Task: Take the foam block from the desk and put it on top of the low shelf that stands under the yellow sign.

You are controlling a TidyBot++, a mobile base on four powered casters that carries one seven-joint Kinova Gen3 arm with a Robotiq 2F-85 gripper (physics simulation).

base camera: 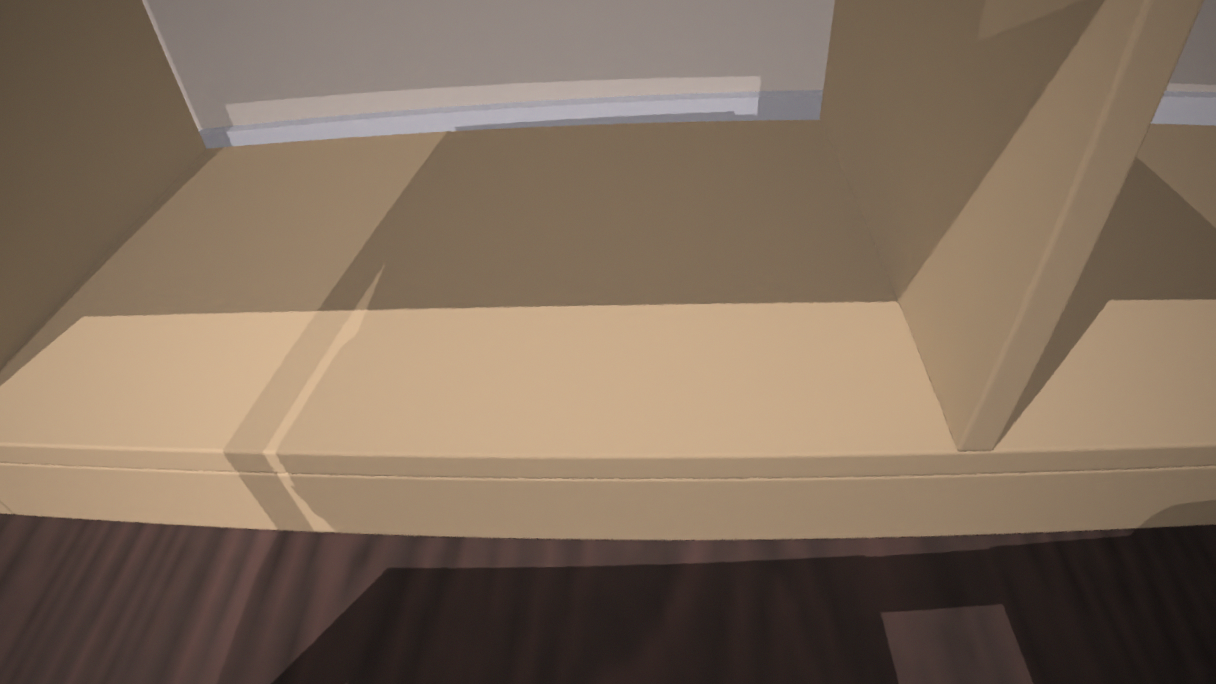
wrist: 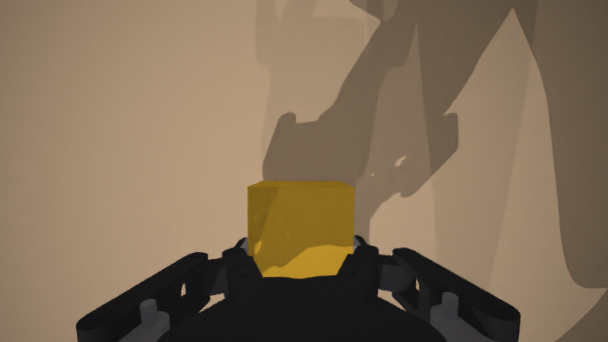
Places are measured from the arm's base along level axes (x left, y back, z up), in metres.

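Pixels of known places: gripper, between the fingertips: (wrist: pixel 301 242).
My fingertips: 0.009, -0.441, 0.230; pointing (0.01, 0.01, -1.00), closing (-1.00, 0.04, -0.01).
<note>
Behind a point stands the place of what it marks, as x, y, z.
The yellow foam block (wrist: pixel 300 212) {0.006, -0.472, 0.269} is between the two black fingers of my gripper (wrist: pixel 301 242) {0.009, -0.441, 0.230}, which is shut on it, at the lower middle of the wrist view. Under it is a flat tan surface, which looks like the top of the low shelf (wrist: pixel 125 125) {0.150, -0.541, 0.214} (base camera: pixel 595 382) {0.024, -0.358, -0.318}. Shadows of the gripper and block lie on that surface, and one reaches the block's far edge. I cannot tell whether the block touches the surface. The base camera shows the shelf's lower compartments from the front. The yellow sign and the desk do not show in either view.
In the base camera view, an upright divider (base camera: pixel 1033 280) {-0.153, -0.302, -0.212} stands at the right between two compartments. A tan side panel (base camera: pixel 68 153) {0.419, -0.537, -0.239} rises at the left. A grey wall (base camera: pixel 510 42) {0.102, -0.713, -0.251} shows behind. Dark wooden floor (base camera: pixel 127 595) {0.308, -0.270, -0.397} runs along the shelf's front edge.
</note>
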